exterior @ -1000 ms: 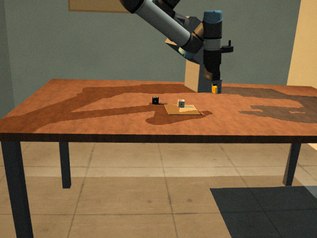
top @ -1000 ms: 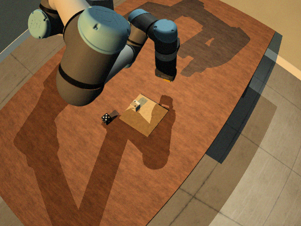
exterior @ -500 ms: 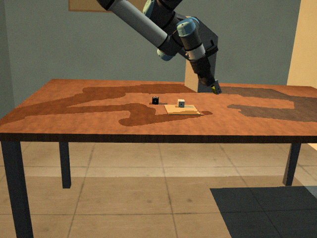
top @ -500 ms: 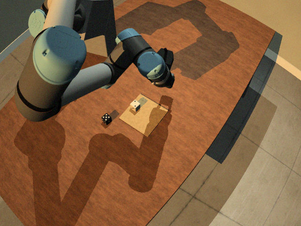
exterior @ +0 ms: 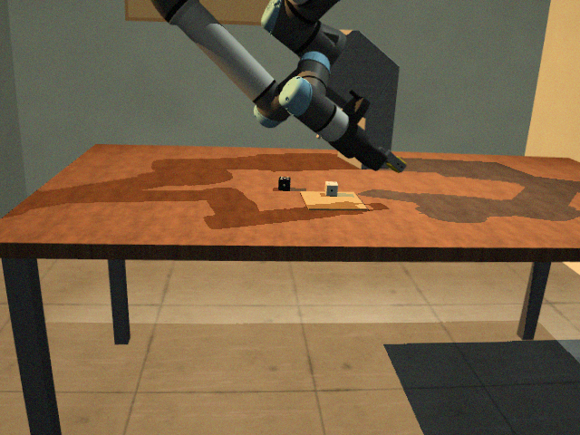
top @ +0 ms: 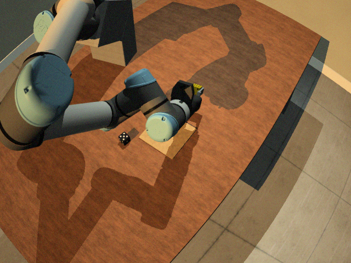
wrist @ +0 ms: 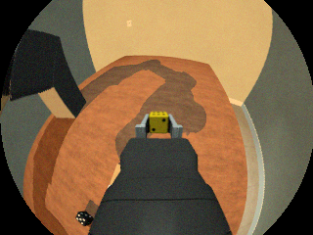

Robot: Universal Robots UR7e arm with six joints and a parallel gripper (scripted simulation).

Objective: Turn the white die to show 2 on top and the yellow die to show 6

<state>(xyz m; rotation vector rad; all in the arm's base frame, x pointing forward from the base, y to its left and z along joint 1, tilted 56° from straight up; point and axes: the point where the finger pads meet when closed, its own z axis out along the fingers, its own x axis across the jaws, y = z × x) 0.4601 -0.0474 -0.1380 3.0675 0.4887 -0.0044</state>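
The tan mat lies 14 cm to the right of my hand, 10 cm below it and 2 cm behind it. Also, from my hand: white die: 14 cm to the right, 8 cm below, 6 cm behind; then yellow die: right at my hand; then black die: 25 cm to the right, 12 cm behind, 9 cm below.
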